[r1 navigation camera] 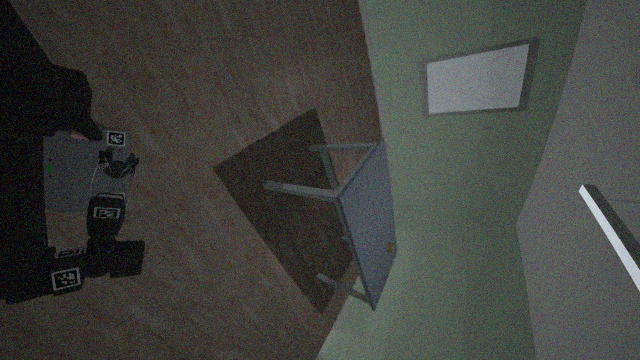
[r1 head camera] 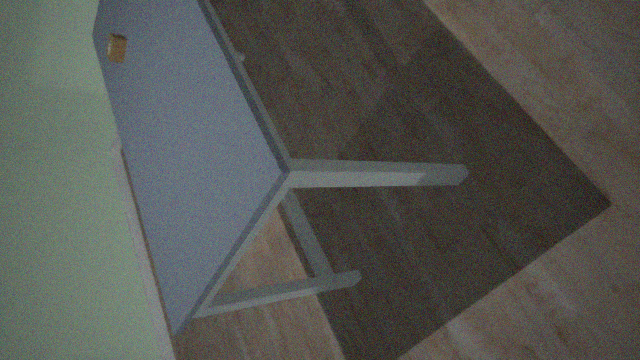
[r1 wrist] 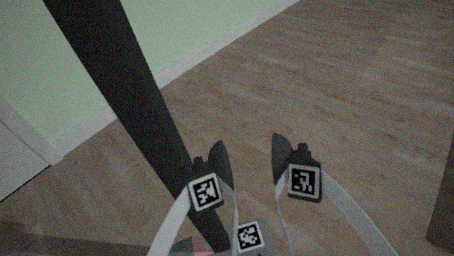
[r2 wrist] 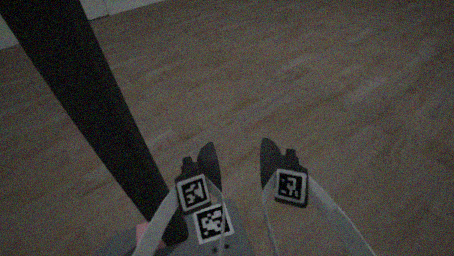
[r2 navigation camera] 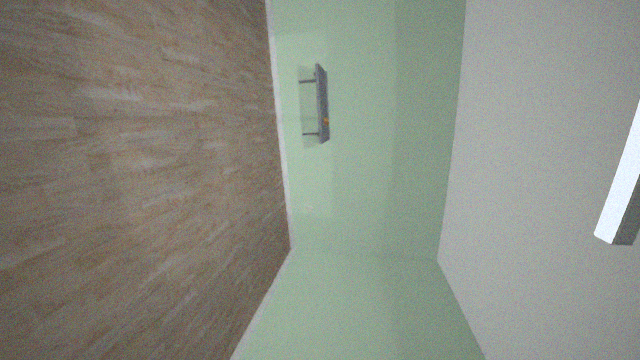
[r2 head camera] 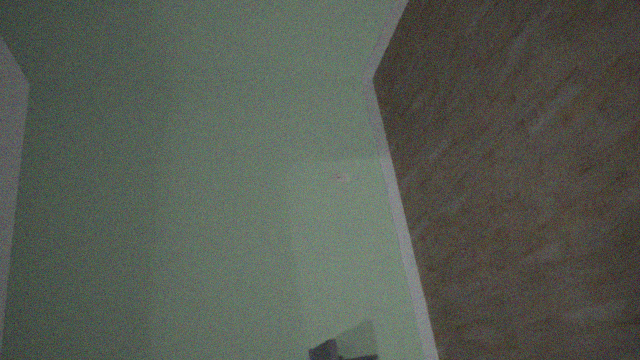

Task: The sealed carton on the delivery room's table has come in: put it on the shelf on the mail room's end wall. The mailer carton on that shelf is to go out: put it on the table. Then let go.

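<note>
The sealed carton (r1 head camera: pixel 117 48) (r1 navigation camera: pixel 390 247), small and orange-brown, sits near the wall-side edge of the blue-grey table (r1 head camera: pixel 190 150) (r1 navigation camera: pixel 367 210). The mailer carton (r2 navigation camera: pixel 326 121), a tiny orange shape, sits near one end of the grey wall shelf (r2 navigation camera: pixel 322 95). A corner of the shelf (r2 head camera: pixel 324 350) shows at the bottom of the r2 head view. The r1 gripper (r1 wrist: pixel 252 155) (r1 navigation camera: pixel 119 161) is open and empty, low over its own base and away from the table. The r2 gripper (r2 wrist: pixel 240 157) is open and empty over the floor; neither carton shows in its wrist view.
A dark patch (r1 head camera: pixel 450 215) (r1 navigation camera: pixel 280 220) lies on the floor under and before the table. A framed white panel (r1 navigation camera: pixel 475 80) hangs on the green wall. In the r2 navigation view, wood floor (r2 navigation camera: pixel 150 175) stretches before the shelf wall, and another wall (r2 navigation camera: pixel 350 310) meets it at a corner.
</note>
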